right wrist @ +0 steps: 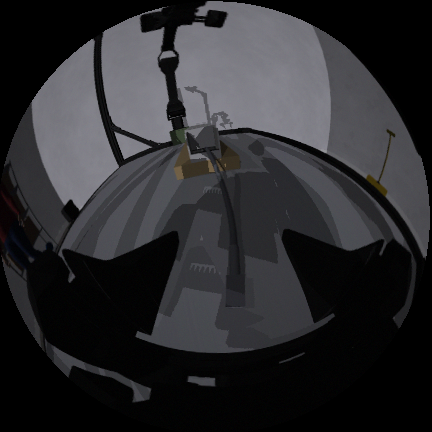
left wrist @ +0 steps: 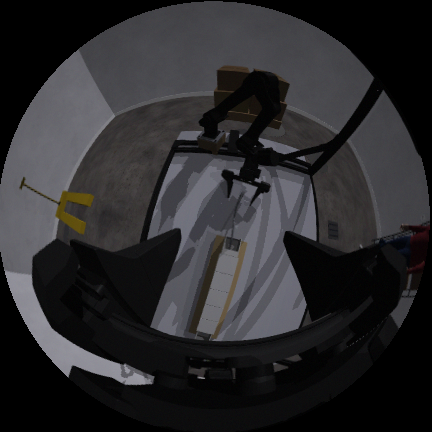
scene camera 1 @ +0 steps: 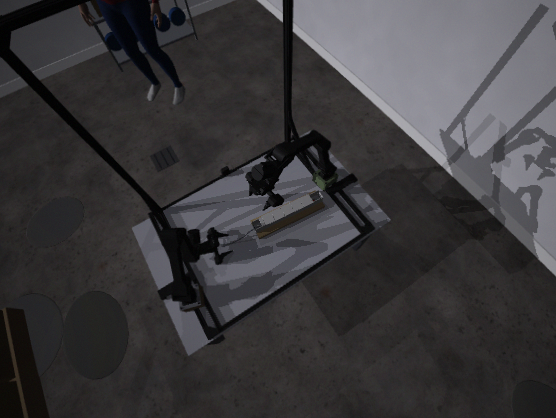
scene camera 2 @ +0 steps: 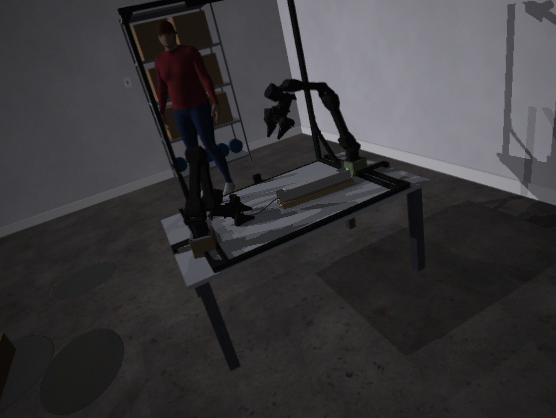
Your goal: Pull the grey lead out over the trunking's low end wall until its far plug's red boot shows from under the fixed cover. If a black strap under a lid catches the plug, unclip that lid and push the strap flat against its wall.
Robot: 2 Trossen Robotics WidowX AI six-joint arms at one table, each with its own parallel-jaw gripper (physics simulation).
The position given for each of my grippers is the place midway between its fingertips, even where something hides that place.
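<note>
My left gripper [left wrist: 234, 235] is open and holds nothing. I can see my right gripper [right wrist: 232, 235] too, and it is also visible in the left wrist view [left wrist: 238, 201]. A tan trunking [scene camera 2: 286, 199] is here as well; I find it again in the right wrist view [right wrist: 192, 160], in the left wrist view [left wrist: 221, 243] and in scene camera 1 [scene camera 1: 262, 231]. I see a grey lead [right wrist: 231, 223] too.
</note>
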